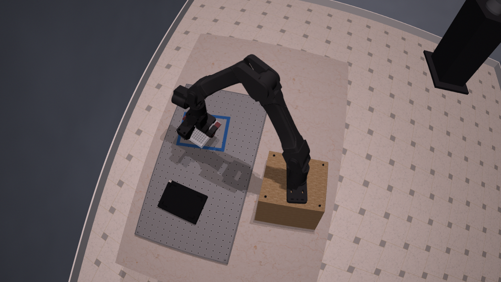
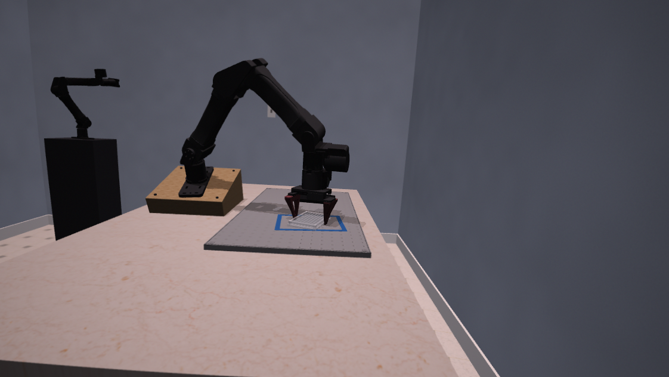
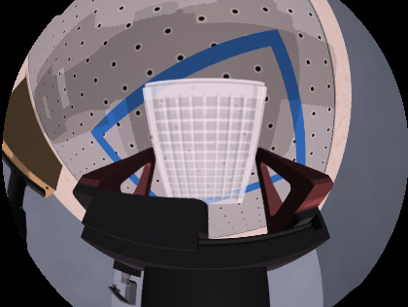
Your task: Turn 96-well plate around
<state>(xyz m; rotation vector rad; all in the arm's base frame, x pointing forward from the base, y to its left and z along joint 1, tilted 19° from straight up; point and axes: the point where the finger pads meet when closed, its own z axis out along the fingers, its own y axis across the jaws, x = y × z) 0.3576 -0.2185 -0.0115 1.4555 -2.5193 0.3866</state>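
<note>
Right now my hand is 10 mm above the 96-well plate. Round my hand: black plate nest N1 (300 mm to the left, 40 mm ahead); A1 label (230 mm to the left, 100 mm ahead).
</note>
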